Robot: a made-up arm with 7 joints.
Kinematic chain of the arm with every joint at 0, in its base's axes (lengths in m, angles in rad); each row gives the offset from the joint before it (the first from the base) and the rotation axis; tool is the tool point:
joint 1: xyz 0 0 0.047 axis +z
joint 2: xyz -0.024 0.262 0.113 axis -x
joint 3: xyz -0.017 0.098 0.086 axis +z
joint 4: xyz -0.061 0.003 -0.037 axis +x
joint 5: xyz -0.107 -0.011 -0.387 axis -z
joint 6: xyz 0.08 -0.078 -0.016 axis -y
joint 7: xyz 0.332 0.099 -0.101 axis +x
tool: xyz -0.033 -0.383 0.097
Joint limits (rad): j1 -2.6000..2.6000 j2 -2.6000..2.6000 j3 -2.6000..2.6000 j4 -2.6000..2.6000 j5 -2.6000..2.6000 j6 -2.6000..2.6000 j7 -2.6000..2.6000
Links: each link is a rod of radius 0.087 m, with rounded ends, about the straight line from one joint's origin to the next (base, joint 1, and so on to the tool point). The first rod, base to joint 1, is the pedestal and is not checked.
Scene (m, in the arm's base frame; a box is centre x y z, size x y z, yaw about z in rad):
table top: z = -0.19
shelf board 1: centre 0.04 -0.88 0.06 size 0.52 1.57 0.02 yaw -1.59
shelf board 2: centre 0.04 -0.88 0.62 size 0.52 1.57 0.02 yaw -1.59
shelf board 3: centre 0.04 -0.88 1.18 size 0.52 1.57 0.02 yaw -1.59
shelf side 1: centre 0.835 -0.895 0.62 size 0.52 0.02 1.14 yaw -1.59
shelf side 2: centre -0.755 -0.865 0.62 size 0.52 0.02 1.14 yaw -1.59
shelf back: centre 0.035 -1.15 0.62 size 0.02 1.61 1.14 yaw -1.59
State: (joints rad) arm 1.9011 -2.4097 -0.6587 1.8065 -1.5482 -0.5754 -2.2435
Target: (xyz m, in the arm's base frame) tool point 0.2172 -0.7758 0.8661
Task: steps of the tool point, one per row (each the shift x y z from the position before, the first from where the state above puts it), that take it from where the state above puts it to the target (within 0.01 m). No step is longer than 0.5 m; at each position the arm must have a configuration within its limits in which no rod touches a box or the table.
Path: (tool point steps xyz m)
1: -0.0577 -0.0743 0.4481
2: -0.2003 -0.2864 0.2707
3: -0.1677 -0.4031 -0.0577

